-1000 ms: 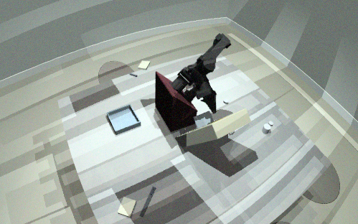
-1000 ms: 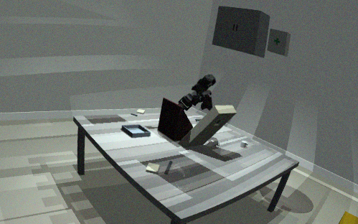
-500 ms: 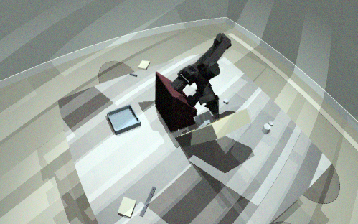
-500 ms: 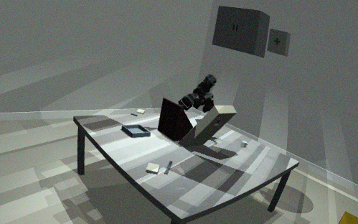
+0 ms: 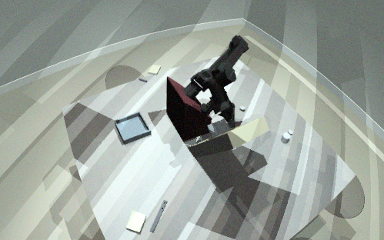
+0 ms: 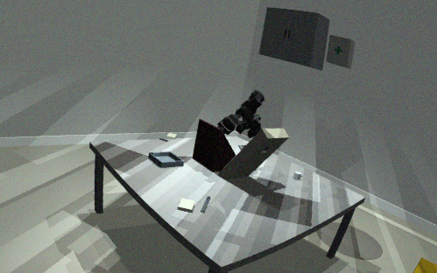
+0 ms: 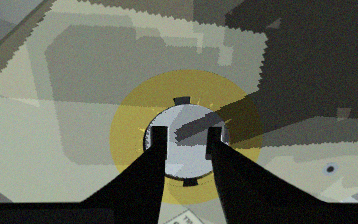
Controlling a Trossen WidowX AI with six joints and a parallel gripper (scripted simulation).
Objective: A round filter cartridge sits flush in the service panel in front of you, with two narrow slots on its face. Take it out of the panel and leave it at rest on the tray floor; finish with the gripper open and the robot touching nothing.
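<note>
The round filter cartridge is 2 cm ahead of my gripper tip and 1 cm below it. Round my gripper tip: shallow blue-grey tray: 36 cm behind, 34 cm to the right, 25 cm below.
</note>
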